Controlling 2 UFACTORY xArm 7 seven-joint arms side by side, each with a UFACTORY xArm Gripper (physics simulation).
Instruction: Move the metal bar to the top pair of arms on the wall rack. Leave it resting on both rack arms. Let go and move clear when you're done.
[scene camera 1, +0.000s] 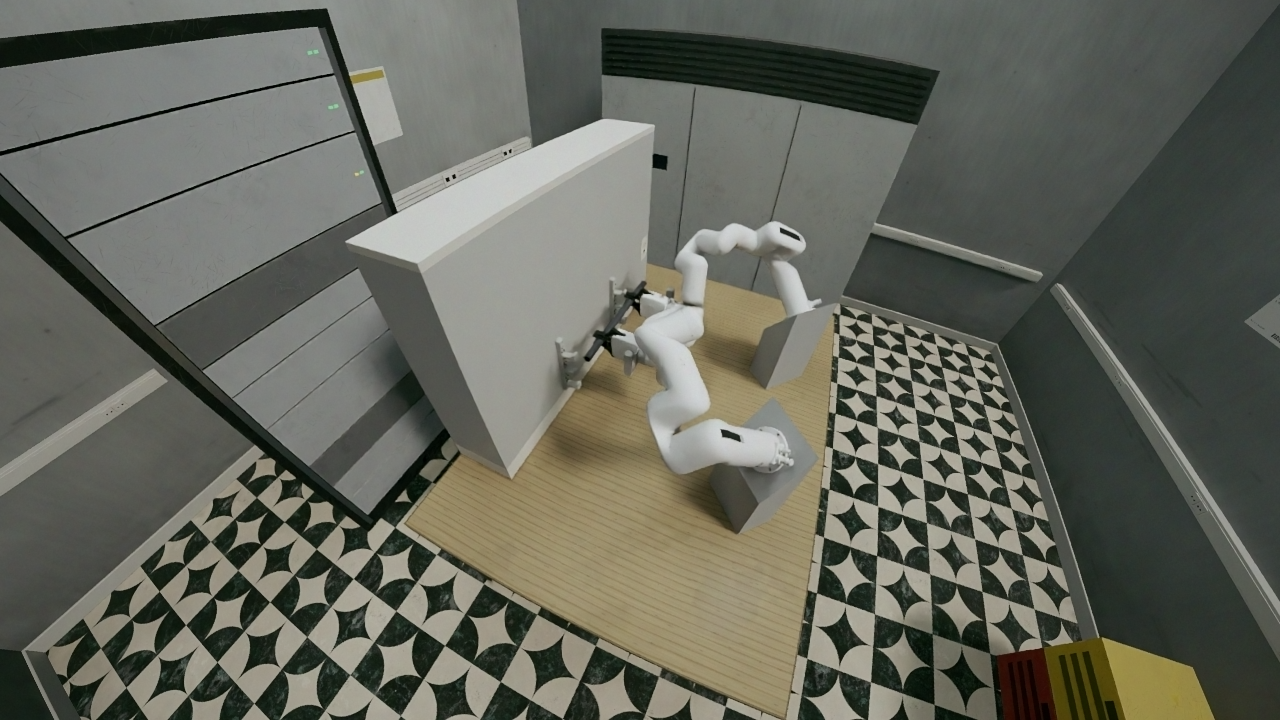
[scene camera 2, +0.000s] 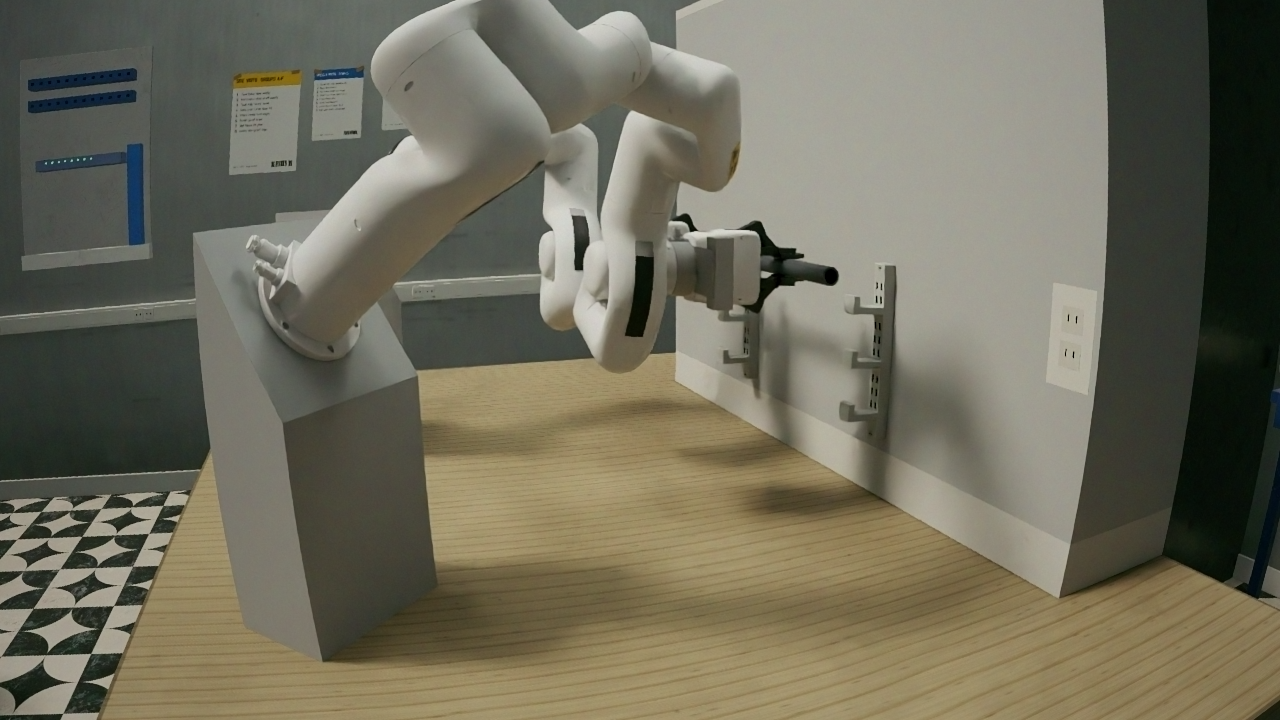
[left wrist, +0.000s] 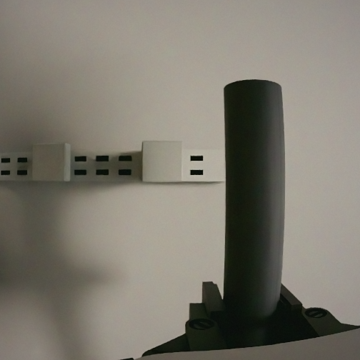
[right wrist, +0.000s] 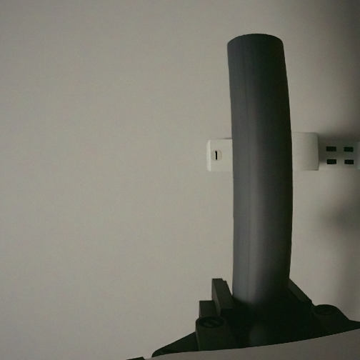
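Observation:
The dark metal bar (scene camera 1: 619, 316) (scene camera 2: 812, 271) (left wrist: 254, 190) (right wrist: 262, 165) is held level, out from the wall, by both grippers. My left gripper (scene camera 1: 606, 339) (left wrist: 237, 304) is shut on it; it is mostly hidden in scene camera 2. My right gripper (scene camera 1: 633, 300) (scene camera 2: 776, 268) (right wrist: 246, 301) is shut on it too. The wall rack has two upright strips (scene camera 1: 565, 365) (scene camera 2: 882, 349) with arms. In the left wrist view the bar lies on the upper side of the top arm (left wrist: 162, 161). In the right wrist view it crosses before the strip, beside the top arm (right wrist: 306, 151). The bar appears apart from both arms.
The rack is fixed to the white partition wall (scene camera 1: 537, 295) (scene camera 2: 984, 223). Lower rack arms (scene camera 2: 861, 411) (left wrist: 51, 162) stand out below. Grey pedestals (scene camera 1: 760, 483) (scene camera 2: 358, 519) carry the arms on the wooden platform (scene camera 1: 644, 608) (scene camera 2: 716, 626). A wall outlet (scene camera 2: 1070, 338) is beside the near strip.

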